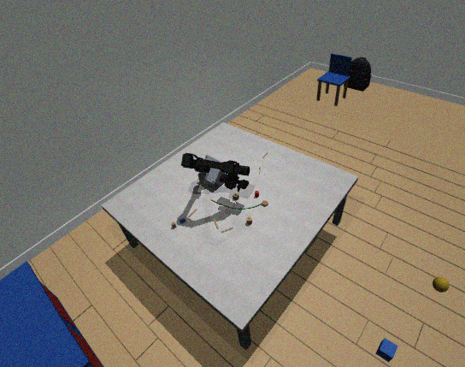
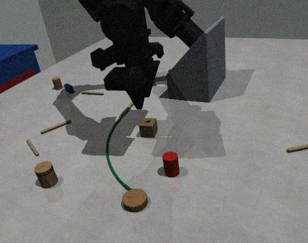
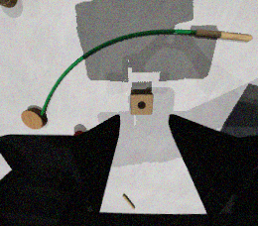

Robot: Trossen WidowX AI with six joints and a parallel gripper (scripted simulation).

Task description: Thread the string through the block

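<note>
My gripper tip is now 6 cm above the wooden block. From my gripper tip the other things lie so: red cylinder (11 cm ahead, 9 cm to the left, 6 cm below); then blue piece (17 cm behind, 34 cm to the right, 7 cm below); then round wooden button (19 cm ahead, 6 cm to the left, 7 cm below).
</note>
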